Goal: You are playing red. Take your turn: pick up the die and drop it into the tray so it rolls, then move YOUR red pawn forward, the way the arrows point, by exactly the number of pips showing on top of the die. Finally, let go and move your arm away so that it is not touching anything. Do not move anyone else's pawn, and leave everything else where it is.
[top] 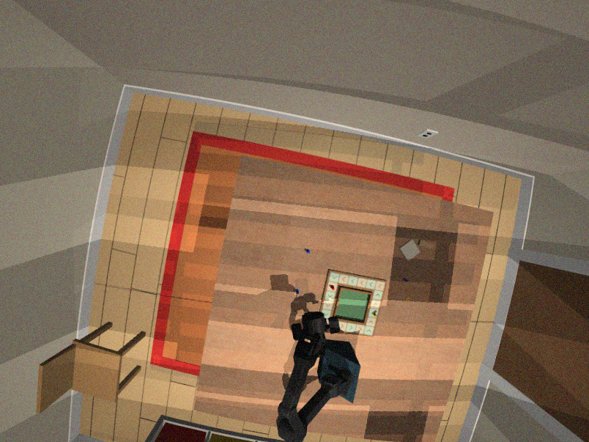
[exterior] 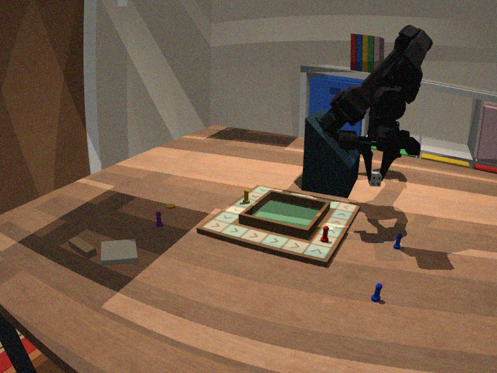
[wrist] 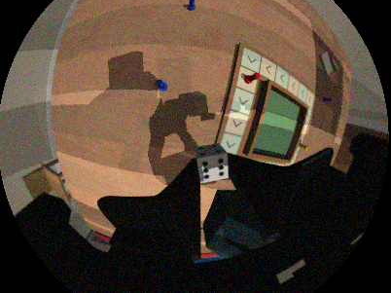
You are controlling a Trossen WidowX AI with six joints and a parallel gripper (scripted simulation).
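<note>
Right now my gripper tip is 140 mm short of the red pawn, 80 mm above it and 50 mm to the left of it. The rest, counted from my gripper tip: yellow pawn: 290 mm to the right, 80 mm below, 80 mm ahead; then white die: right at my gripper tip; then green tray: 170 mm to the right, 100 mm below, 80 mm ahead.
</note>
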